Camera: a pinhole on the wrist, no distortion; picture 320 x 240 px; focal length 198.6 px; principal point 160.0 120.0 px. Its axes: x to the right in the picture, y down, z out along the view. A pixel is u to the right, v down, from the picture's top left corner.
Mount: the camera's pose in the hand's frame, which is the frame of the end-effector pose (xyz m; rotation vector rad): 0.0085 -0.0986 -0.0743 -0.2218 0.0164 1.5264
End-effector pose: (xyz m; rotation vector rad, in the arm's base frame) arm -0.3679 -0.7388 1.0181 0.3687 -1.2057 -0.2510
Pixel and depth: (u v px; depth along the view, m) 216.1 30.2 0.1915
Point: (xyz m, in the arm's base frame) -0.4530 -0.7997 1.1091
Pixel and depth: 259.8 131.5 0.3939
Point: -0.6499 -0.6135 1.1215
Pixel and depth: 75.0 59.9 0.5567
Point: -0.8323 -1.0812 1.1584
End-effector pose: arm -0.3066 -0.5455 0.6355 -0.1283 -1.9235 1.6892
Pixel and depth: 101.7 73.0 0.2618
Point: -0.3893 -0.7362 0.7663
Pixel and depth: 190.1 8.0 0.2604
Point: -0.4935 -0.6690 0.6929
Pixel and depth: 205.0 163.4 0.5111
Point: -0.3860 -0.9432 0.4720
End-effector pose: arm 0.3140 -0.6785 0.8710 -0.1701 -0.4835 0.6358
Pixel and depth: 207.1 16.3 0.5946
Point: 0.1661 -0.4272 1.3913
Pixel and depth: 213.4 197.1 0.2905
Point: 0.1160 -0.7390 0.9720
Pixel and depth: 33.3 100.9 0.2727
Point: 0.3217 -0.8646 1.1305
